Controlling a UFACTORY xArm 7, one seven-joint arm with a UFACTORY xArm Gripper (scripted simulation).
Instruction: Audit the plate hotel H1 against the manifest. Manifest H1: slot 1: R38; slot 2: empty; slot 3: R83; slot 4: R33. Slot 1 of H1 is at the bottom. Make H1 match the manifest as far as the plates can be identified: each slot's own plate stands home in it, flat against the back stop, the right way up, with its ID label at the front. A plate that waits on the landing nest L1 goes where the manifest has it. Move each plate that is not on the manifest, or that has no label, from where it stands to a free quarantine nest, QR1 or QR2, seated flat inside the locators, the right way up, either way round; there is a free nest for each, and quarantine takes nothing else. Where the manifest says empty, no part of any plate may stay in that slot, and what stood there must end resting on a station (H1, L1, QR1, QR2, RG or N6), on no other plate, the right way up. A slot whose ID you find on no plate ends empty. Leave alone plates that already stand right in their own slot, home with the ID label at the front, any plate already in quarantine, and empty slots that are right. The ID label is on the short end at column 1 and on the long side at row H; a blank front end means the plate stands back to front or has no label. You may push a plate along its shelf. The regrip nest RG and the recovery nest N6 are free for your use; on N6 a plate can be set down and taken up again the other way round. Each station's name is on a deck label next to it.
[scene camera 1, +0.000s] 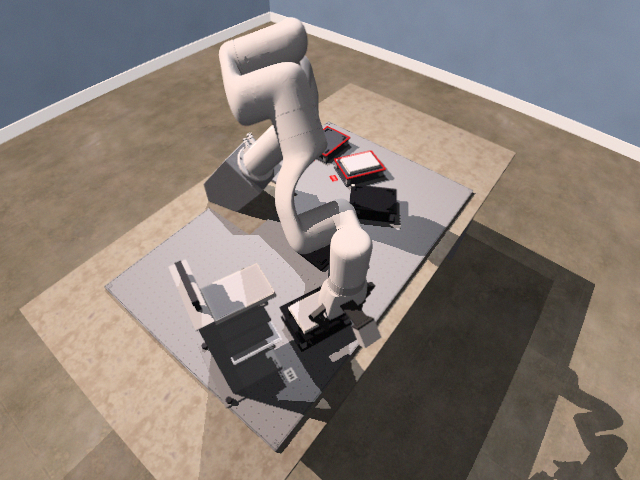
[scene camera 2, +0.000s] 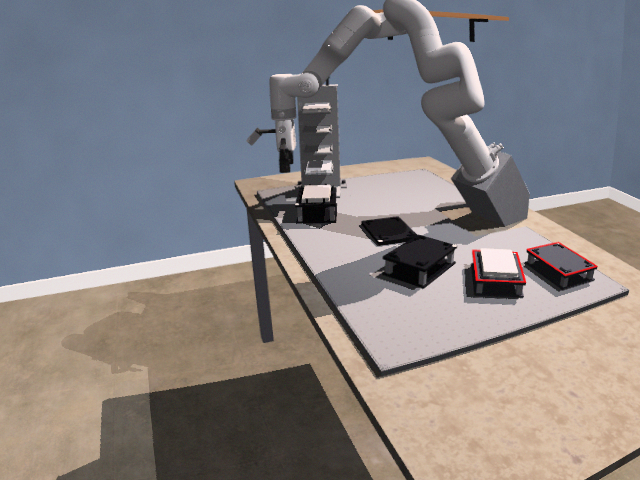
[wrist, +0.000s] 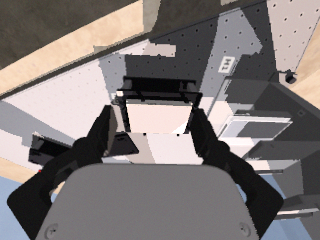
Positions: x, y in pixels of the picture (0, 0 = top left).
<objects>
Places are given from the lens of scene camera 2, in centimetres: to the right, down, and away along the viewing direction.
my gripper (scene camera 2: 286, 168): -10, -22, 157
white plate (scene camera 2: 495, 263): 41, 6, 114
</objects>
